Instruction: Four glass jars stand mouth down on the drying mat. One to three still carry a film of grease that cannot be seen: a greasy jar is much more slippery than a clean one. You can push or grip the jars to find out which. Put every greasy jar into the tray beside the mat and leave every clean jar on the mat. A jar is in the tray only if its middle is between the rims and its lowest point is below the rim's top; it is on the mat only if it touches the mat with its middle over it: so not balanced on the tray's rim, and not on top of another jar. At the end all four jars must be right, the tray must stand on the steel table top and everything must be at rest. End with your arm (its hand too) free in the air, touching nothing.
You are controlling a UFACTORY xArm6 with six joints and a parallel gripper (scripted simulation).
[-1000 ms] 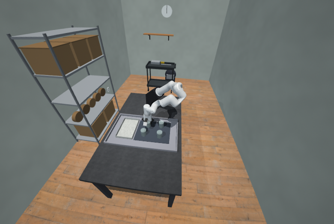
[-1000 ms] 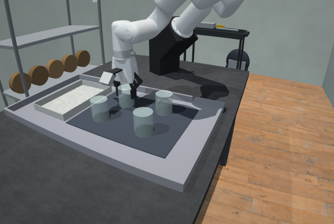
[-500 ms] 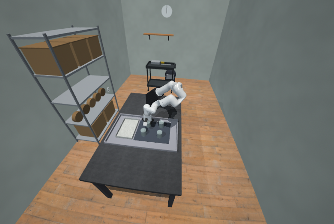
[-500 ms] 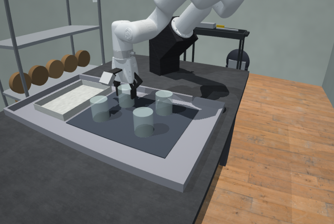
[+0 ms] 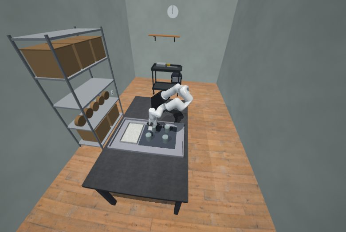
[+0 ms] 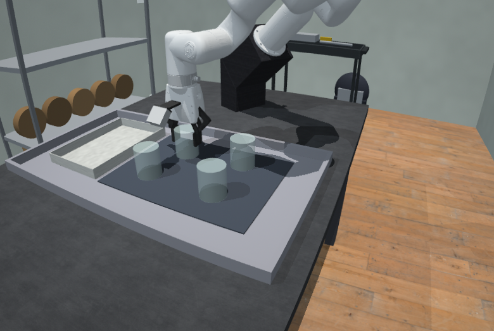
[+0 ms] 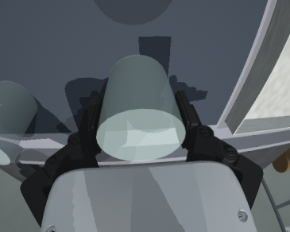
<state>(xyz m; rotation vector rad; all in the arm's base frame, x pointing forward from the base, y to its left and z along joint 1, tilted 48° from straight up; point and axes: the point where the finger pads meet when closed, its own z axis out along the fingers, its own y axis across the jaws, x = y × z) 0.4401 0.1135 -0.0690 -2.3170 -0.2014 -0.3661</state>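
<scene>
The tray lies 13 cm ahead of my hand, 21 cm to the right of it and 5 cm below it. The rest, counted from my hand: rimmed steel top 9 cm ahead, 6 cm below; dark drying mat 5 cm ahead, 10 cm to the left, 5 cm below.
</scene>
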